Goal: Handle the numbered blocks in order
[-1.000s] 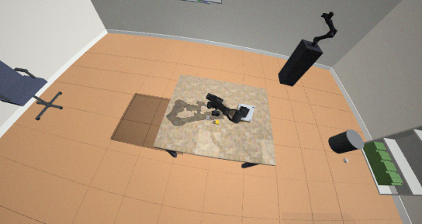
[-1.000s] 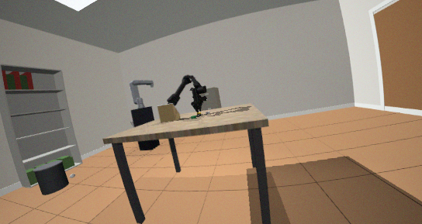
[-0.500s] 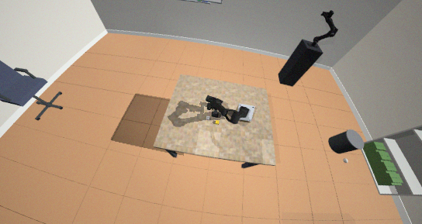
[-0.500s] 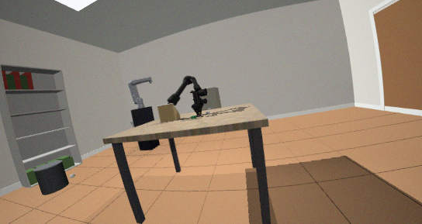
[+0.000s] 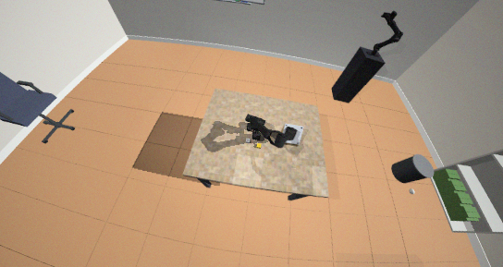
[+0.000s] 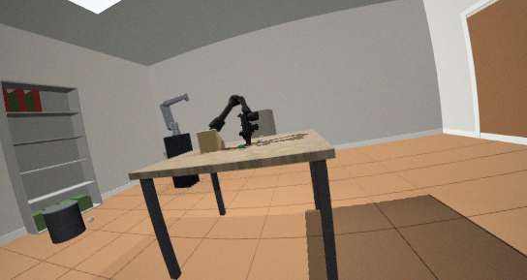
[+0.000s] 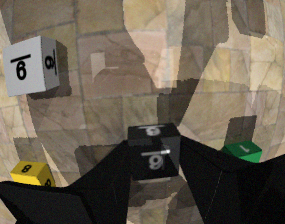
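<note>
Right now the yellow block is 100 mm to the left of my gripper tip and 40 mm behind it. Also, from my gripper tip: white block: 80 mm to the left, 50 mm ahead; green block: 80 mm to the right, 30 mm behind; black block: 10 mm behind.
</note>
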